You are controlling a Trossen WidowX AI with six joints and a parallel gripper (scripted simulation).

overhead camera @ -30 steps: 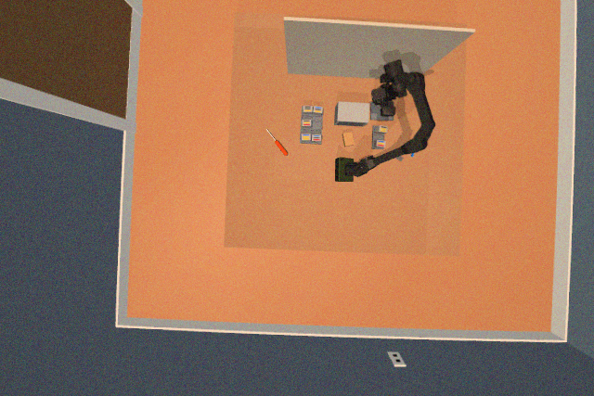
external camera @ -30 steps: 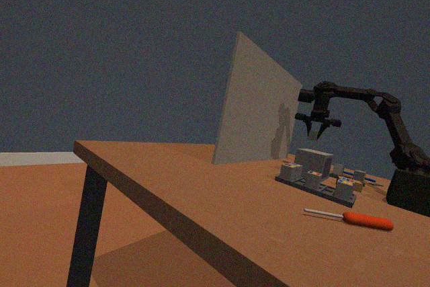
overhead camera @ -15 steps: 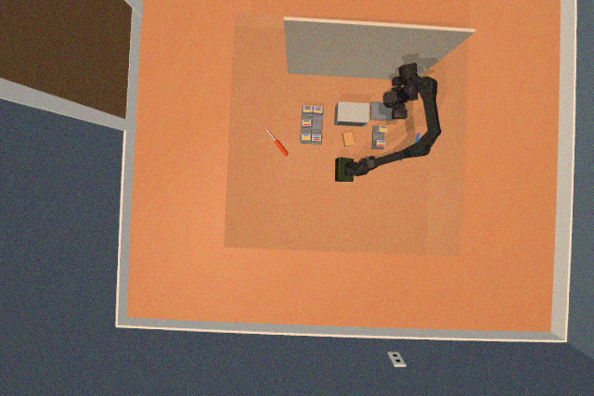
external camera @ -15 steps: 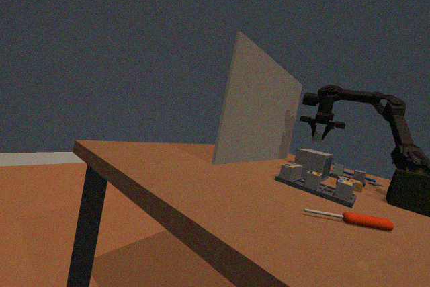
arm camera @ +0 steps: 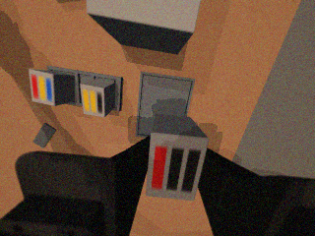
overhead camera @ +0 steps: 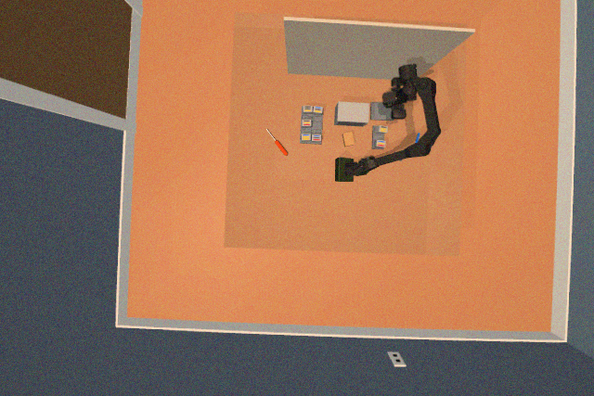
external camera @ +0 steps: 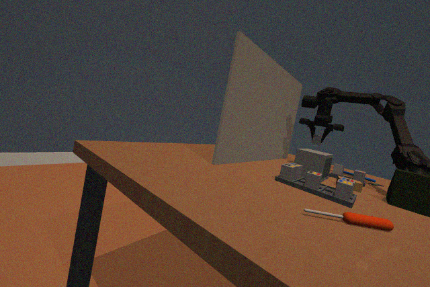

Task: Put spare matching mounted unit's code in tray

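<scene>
The dark grey tray is 13 cm below my gripper tip. From my gripper tip the other things lie so: grey mounted unit (19 cm to the left, 8 cm below, 4 cm behind); grey spare (2 cm above); tall grey panel (19 cm ahead, 17 cm to the left, 9 cm above).
</scene>
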